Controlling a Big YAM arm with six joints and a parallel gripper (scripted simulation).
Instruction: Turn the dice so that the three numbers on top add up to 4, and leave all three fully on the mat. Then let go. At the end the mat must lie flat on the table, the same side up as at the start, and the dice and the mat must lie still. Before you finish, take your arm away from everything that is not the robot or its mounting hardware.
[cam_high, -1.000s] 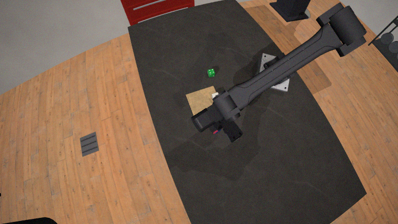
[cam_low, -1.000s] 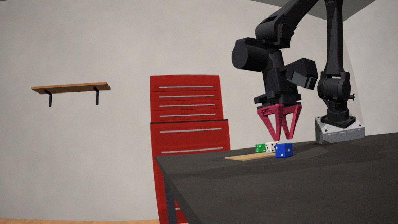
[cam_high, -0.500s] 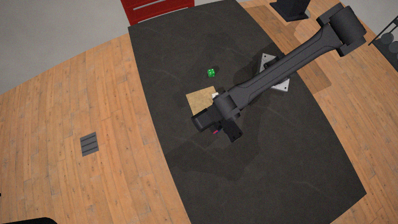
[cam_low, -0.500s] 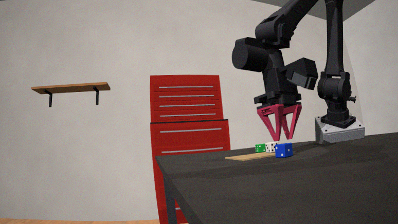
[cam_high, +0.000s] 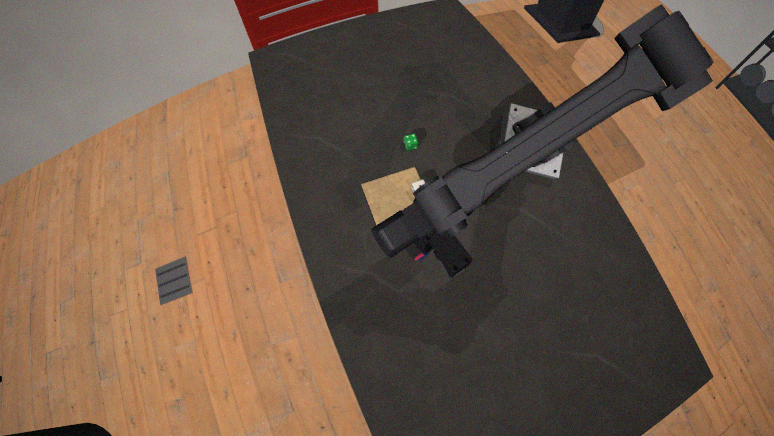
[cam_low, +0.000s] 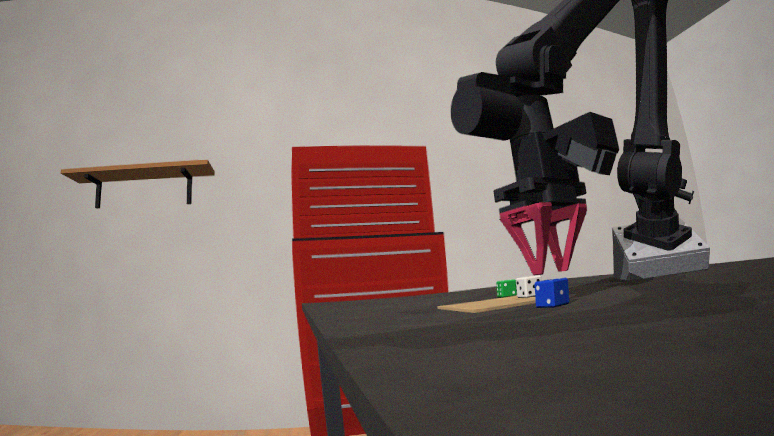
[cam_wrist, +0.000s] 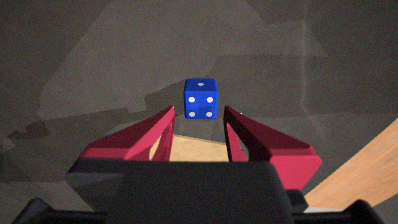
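The blue die lies 3 cm below my hand. The rest, counted from my hand: white die (14 cm to the right, 5 cm behind, 3 cm below); green die (27 cm to the right, 9 cm behind, 3 cm below); tan mat (14 cm to the right, 4 cm below).
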